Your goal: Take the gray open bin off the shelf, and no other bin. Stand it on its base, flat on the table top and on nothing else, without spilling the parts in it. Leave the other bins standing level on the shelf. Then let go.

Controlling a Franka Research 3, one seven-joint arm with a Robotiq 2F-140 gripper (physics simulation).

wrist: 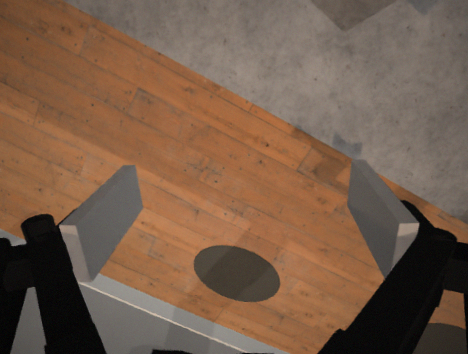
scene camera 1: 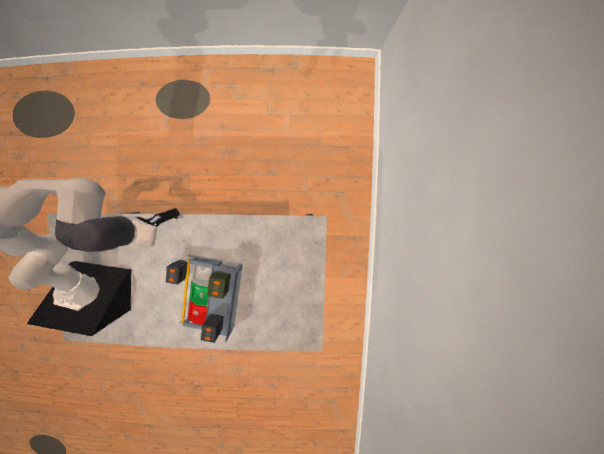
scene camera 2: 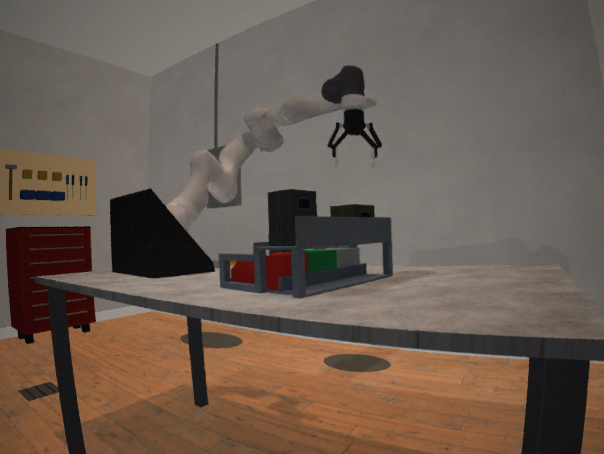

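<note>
The gray open bin (scene camera 1: pixel 202 273) (scene camera 2: pixel 348 257) stands on the lower level of the shelf (scene camera 1: pixel 233 300) (scene camera 2: pixel 342 227), at the end of the row beside the green bin (scene camera 1: pixel 199 295) (scene camera 2: pixel 322 260). The red bin (scene camera 1: pixel 197 314) (scene camera 2: pixel 280 270) is at the row's other end. The dark green box partly hides the gray bin in scene camera 1; its parts are too small to tell. My gripper (scene camera 2: pixel 354 162) (wrist: pixel 241 185) is open and empty, high up and away from the shelf, near the table's long edge. The bins do not show in the wrist view.
A dark green box (scene camera 1: pixel 219 285) (scene camera 2: pixel 352 210) and a tall black box (scene camera 1: pixel 212 329) (scene camera 2: pixel 292 217) stand on the shelf's upper level. Another black box (scene camera 1: pixel 176 272) stands on the table (scene camera 1: pixel 290 280) (scene camera 2: pixel 475 300) beside the yellow strip (scene camera 1: pixel 185 292) at the shelf's front. The black arm mount (scene camera 1: pixel 107 300) (scene camera 2: pixel 150 240) is at one side.
</note>
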